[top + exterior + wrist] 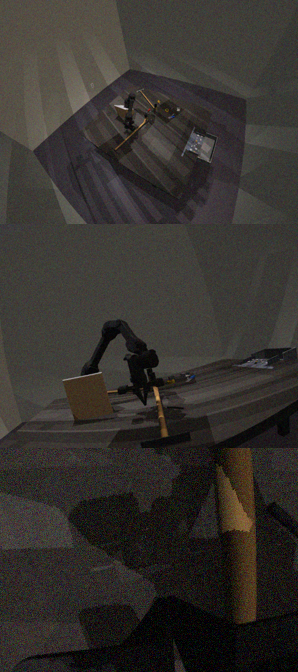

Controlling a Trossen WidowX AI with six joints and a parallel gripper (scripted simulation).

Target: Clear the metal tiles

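The long scraper is 50 mm ahead of my gripper tip, 30 mm to the right of it and 20 mm above it. From my gripper tip the other things lie so: red-handled tool 400 mm to the left, 30 mm below, 30 mm behind; blue piece 500 mm to the left, 320 mm ahead, 40 mm below; yellow ring 570 mm to the left, 190 mm ahead, 40 mm below.
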